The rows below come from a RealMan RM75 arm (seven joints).
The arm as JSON. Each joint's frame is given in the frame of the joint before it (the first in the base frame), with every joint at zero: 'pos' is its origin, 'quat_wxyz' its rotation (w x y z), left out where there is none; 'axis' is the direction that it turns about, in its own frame. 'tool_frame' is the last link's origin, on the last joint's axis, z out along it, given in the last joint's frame.
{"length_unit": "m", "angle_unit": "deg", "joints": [
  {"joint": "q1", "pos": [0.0, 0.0, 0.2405], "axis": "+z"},
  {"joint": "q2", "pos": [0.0, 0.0, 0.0], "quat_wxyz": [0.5, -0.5, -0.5, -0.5], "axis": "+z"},
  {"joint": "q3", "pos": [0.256, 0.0, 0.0], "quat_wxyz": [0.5, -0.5, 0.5, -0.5], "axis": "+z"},
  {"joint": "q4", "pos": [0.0, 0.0, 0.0], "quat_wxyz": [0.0, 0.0, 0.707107, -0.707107], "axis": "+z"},
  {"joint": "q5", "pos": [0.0, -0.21, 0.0], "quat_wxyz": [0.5, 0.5, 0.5, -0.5], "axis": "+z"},
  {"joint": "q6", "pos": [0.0, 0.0, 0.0], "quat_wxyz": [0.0, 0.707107, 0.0, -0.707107], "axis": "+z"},
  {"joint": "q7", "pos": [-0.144, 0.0, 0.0], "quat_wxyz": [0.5, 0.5, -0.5, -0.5], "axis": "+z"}
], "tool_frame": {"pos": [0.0, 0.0, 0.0]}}
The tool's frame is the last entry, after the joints.
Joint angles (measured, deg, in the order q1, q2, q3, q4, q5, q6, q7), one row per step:
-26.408 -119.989 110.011 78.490 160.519 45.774 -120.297
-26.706 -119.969 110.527 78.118 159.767 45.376 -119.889
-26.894 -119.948 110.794 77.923 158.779 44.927 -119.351
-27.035 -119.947 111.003 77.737 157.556 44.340 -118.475
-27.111 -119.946 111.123 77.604 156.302 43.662 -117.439
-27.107 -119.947 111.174 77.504 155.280 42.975 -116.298
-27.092 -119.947 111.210 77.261 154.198 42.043 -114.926
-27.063 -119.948 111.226 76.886 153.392 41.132 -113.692
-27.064 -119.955 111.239 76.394 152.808 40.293 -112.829
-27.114 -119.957 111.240 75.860 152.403 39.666 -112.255
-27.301 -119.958 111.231 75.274 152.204 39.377 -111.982
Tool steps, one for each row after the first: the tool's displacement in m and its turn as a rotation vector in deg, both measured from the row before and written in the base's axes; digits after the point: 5 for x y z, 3 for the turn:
0.00178 -0.00101 -0.00315 -0.675 -0.188 -0.513
0.00213 -0.00069 -0.00209 -0.525 -0.521 -0.452
0.00244 -0.00073 -0.00208 -0.565 -0.639 -0.626
0.00246 -0.00050 -0.00156 -0.453 -0.689 -0.719
0.00187 -0.00022 -0.00095 -0.286 -0.492 -0.809
0.00154 0.00012 -0.00097 -0.196 -0.477 -0.962
0.00038 0.00041 -0.00081 -0.059 -0.256 -0.816
-0.00044 0.00059 -0.00083 0.033 -0.191 -0.500
-0.00101 0.00063 -0.00080 0.025 -0.068 -0.237
-0.00132 0.00069 -0.00090 -0.068 0.142 0.006

